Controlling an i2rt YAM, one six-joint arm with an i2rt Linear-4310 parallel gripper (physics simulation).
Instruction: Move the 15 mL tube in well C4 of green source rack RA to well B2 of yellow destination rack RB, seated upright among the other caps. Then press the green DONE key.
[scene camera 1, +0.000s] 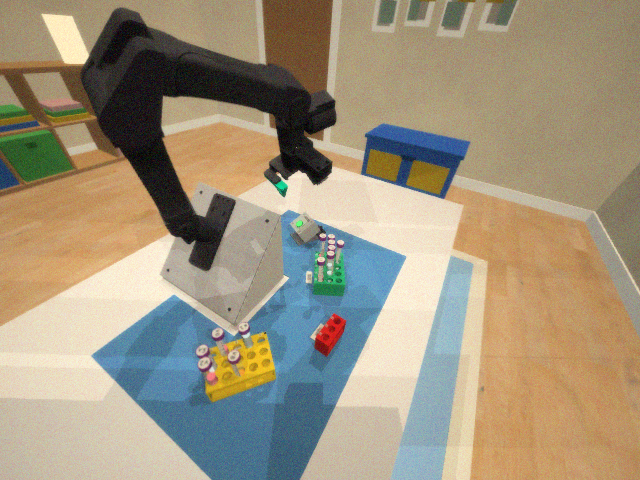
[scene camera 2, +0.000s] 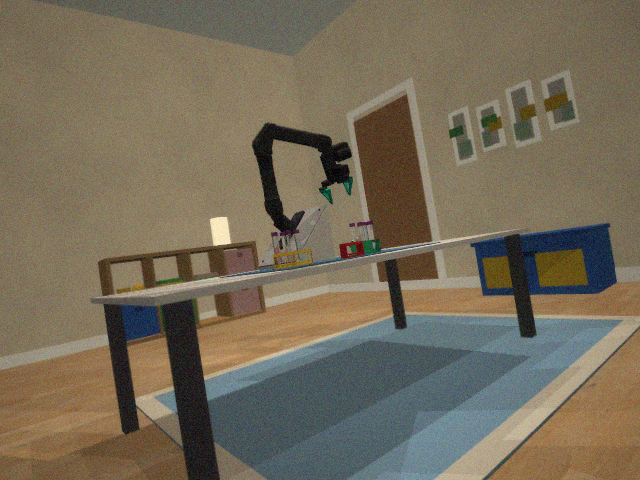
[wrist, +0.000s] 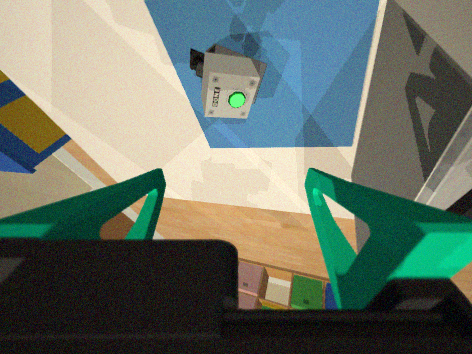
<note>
The gripper (wrist: 235, 176) is open and holds nothing. Also in view: a grey box with green button (scene camera 1: 307, 230).
The grey box with green button shows as well in the wrist view (wrist: 230, 80).
</note>
